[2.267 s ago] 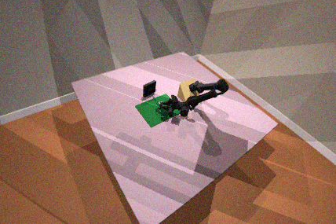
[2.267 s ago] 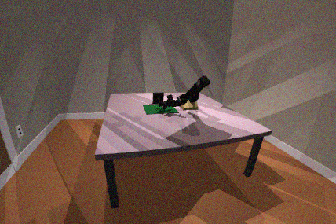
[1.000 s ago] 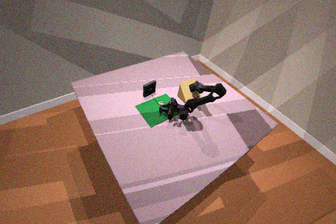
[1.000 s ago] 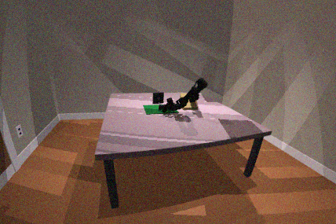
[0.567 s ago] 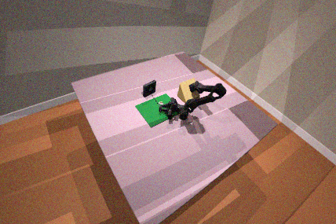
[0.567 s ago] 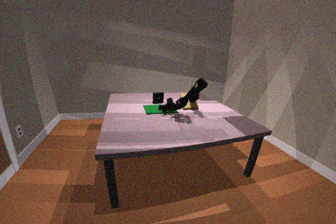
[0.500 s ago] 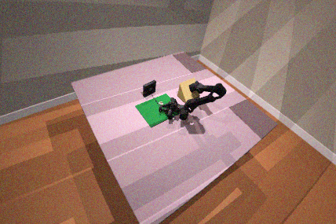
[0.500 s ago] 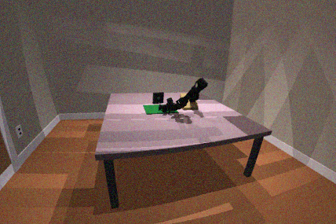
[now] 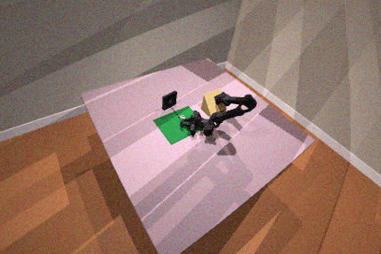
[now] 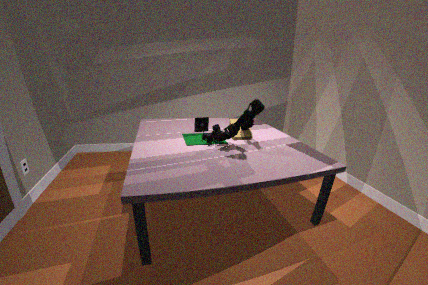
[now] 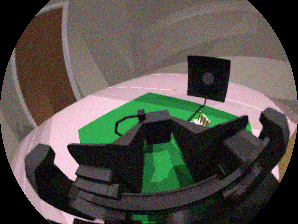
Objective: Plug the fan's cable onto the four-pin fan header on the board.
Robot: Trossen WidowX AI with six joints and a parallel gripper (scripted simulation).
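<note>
The dark plug is 10 mm below my gripper tip. Round my gripper tip: four-pin header (50 mm behind, 50 mm to the right, 30 mm below); then green board (10 mm behind, 20 mm to the right, 50 mm below); then black fan (40 mm behind, 200 mm to the right, 30 mm above).
</note>
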